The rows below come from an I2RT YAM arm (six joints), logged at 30 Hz.
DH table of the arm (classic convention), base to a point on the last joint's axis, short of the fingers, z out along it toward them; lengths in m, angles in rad. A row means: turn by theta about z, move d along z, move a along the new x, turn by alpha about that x. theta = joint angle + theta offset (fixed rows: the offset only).
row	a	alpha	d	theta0
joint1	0.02	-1.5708	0.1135	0
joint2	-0.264	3.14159	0	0
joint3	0.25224	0	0	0.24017
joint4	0.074	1.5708	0	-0.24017
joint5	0	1.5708	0	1.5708
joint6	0	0	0.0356	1.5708
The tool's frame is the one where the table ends.
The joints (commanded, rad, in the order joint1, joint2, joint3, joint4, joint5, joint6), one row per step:
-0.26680 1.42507 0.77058 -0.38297 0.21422 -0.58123
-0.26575 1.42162 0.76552 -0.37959 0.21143 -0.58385
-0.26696 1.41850 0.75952 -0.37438 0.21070 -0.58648
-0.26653 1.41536 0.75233 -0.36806 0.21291 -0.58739
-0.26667 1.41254 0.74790 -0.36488 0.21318 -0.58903
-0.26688 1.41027 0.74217 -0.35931 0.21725 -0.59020
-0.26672 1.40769 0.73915 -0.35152 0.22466 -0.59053
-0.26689 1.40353 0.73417 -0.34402 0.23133 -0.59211
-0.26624 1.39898 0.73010 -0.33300 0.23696 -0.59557
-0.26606 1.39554 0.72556 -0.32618 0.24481 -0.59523
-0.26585 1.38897 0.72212 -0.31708 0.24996 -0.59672
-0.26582 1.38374 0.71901 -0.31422 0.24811 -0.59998
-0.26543 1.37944 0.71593 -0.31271 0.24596 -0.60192
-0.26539 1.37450 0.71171 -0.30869 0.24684 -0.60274
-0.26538 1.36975 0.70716 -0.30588 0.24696 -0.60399
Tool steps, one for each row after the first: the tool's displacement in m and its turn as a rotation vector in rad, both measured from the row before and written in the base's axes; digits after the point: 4 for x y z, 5 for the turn. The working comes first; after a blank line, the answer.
Tool pose at each row, in the base's axes (x y z in m, rotation vector in rad; the steps are taken from these numbers as rounded here):
0.2564 -0.0779 0.1795 -0.34266 2.66555 -0.56518
0.2556 -0.0773 0.1791 -0.34804 2.66281 -0.56280
0.2547 -0.0774 0.1784 -0.34960 2.66068 -0.56395
0.2537 -0.0771 0.1775 -0.34998 2.65879 -0.56777
0.2530 -0.0769 0.1771 -0.35147 2.65731 -0.56927
0.2522 -0.0769 0.1763 -0.35074 2.65618 -0.57566
0.2521 -0.0771 0.1766 -0.34664 2.65056 -0.58789
0.2514 -0.0772 0.1766 -0.34418 2.64548 -0.59937
0.2513 -0.0772 0.1773 -0.34417 2.63516 -0.61163
0.2508 -0.0773 0.1772 -0.33930 2.63114 -0.62342
0.2504 -0.0773 0.1784 -0.33586 2.62014 -0.63470
0.2498 -0.0771 0.1789 -0.33941 2.61485 -0.63525
0.2492 -0.0767 0.1792 -0.34248 2.61159 -0.63407
0.2484 -0.0765 0.1794 -0.34181 2.60711 -0.63713
0.2475 -0.0763 0.1793 -0.34251 2.60418 -0.63878

-0.0008 0.0006 -0.0004 0.00073 -0.00146 0.00467
-0.0009 -0.0001 -0.0007 -0.00113 -0.00154 0.00138
-0.0010 0.0003 -0.0009 -0.00281 -0.00138 0.00006
-0.0007 0.0002 -0.0004 -0.00134 -0.00091 0.00110
-0.0008 0.0000 -0.0008 -0.00442 -0.00072 -0.00133
-0.0001 -0.0002 0.0003 -0.00819 -0.00530 -0.00342
-0.0007 -0.0001 0.0000 -0.00792 -0.00439 -0.00237
-0.0001 0.0000 0.0007 -0.00914 -0.00859 0.00049
-0.0005 -0.0001 -0.0001 -0.00772 -0.00391 -0.00434
-0.0004 0.0000 0.0012 -0.00803 -0.01011 -0.00141
-0.0006 0.0002 0.0005 -0.00131 -0.00397 0.00369
-0.0006 0.0004 0.0003 0.00011 -0.00237 0.00316
-0.0008 0.0002 0.0002 -0.00232 -0.00408 0.00020
-0.0009 0.0002 -0.0001 -0.00147 -0.00240 0.00094

